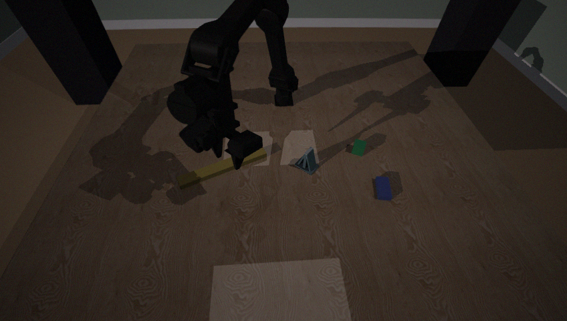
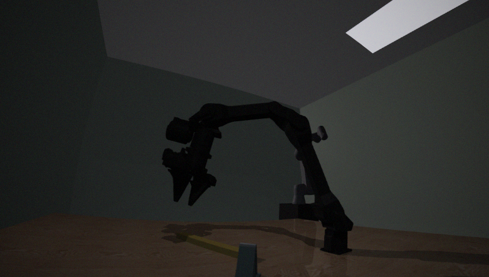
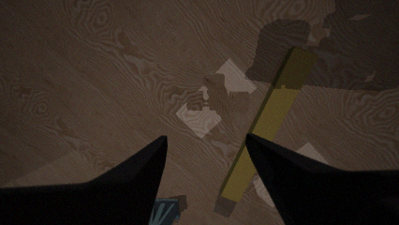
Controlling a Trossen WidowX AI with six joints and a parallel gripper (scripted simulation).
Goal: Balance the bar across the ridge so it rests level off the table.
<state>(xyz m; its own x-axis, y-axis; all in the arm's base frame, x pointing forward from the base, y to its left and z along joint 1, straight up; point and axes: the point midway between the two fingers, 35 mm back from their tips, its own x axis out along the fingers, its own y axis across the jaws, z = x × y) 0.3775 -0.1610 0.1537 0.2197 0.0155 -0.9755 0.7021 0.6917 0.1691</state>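
Right now the yellow bar is 11 cm below my gripper tip, 8 cm behind it and 3 cm to the right of it. Also, from my gripper tip: blue block: 40 cm to the left, 11 cm below, 2 cm ahead; then green block: 37 cm to the left, 13 cm behind, 10 cm below.
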